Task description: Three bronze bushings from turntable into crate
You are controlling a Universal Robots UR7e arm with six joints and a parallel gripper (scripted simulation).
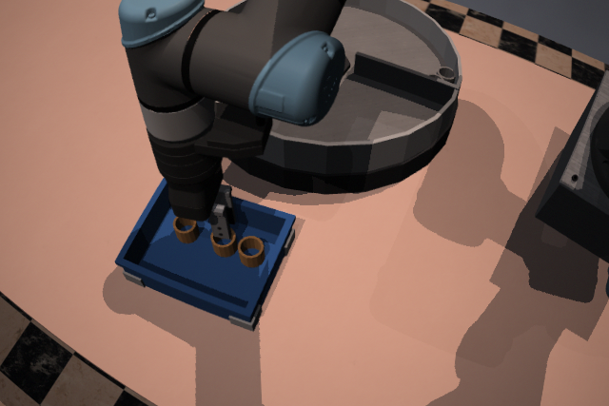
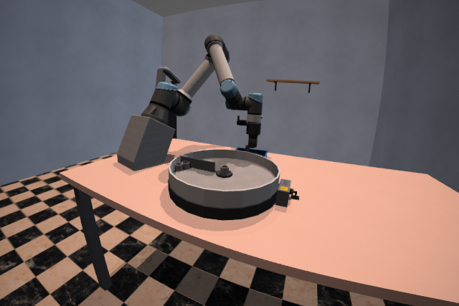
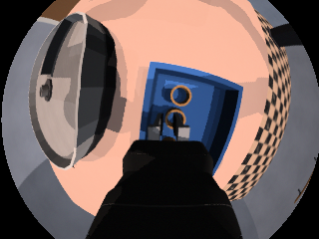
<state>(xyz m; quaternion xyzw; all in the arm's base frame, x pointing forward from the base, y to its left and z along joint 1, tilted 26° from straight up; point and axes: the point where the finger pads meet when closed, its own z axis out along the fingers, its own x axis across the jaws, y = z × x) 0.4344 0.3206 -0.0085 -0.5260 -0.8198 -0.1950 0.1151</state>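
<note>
Right now my hand is 4 cm to the right of the blue crate and 3 cm above it. The rest, counted from my hand: grey turntable (6 cm ahead, 32 cm to the right).
</note>
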